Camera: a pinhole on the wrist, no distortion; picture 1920 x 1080 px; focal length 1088.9 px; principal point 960.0 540.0 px. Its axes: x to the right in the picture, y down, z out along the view. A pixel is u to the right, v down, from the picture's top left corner.
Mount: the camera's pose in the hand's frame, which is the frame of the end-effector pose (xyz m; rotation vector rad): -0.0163 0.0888 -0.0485 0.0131 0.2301 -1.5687
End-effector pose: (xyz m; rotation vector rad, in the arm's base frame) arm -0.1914 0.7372 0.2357 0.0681 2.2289 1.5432
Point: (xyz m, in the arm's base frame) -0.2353 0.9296 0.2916
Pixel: 536.8 920.8
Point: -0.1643 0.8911 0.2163
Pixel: 1070.3 603.2
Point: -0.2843 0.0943 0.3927
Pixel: behind the camera
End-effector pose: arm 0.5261 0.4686 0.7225 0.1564 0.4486 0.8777
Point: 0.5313 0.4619 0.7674
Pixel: 1687.4 399.1
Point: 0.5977 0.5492 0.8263
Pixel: 1110.3 877.0
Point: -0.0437 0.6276 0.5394
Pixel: behind the camera
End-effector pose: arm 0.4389 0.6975 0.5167 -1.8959 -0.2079 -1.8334
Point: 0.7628 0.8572 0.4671
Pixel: 990.9 282.1
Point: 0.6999 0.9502 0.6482
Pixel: 1358.4 670.5
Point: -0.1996 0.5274 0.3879
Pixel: behind the camera
